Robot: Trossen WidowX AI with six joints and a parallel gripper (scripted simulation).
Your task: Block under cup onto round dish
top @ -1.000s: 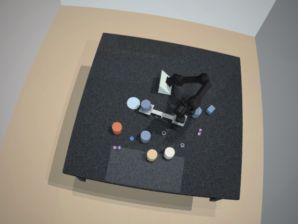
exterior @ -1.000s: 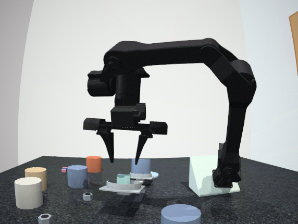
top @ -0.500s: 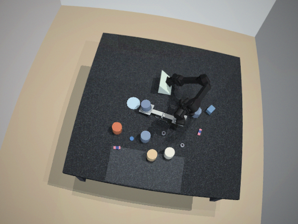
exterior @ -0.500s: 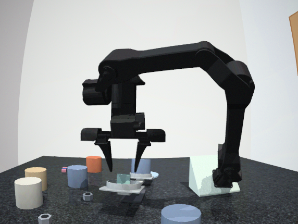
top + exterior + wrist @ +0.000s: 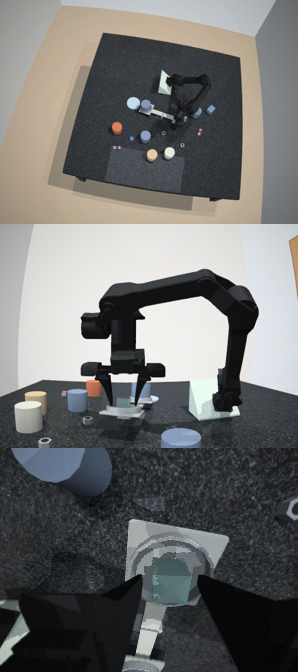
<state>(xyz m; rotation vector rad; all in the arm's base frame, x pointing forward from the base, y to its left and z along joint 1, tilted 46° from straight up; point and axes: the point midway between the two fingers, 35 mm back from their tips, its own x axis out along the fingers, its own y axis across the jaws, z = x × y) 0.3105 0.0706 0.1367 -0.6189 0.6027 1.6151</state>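
Now: the round dish 360 mm to the right of my gripper tip, 80 mm below it and 60 mm behind it. Round my gripper tip: tan cup 320 mm ahead, 100 mm to the right, 50 mm below; then cream cup 260 mm ahead, 50 mm below, 20 mm to the right; then orange cup 410 mm to the right, 200 mm ahead, 50 mm below.
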